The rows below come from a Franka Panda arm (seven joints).
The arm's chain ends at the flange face. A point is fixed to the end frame.
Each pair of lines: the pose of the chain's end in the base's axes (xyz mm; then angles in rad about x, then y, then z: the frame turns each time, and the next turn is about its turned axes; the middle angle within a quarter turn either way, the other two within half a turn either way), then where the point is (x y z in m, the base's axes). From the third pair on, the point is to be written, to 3 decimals.
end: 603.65, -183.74, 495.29, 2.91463, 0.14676, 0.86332
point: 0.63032 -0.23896 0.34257
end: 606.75, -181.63, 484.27, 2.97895, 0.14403, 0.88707
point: 0.63253 -0.22700 0.32819
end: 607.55, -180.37, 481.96, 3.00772, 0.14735, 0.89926
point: 0.634 -0.221 0.325
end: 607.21, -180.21, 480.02, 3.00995, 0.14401, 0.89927
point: 0.633 -0.221 0.323
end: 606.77, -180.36, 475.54, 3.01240, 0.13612, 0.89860
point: 0.631 -0.221 0.318
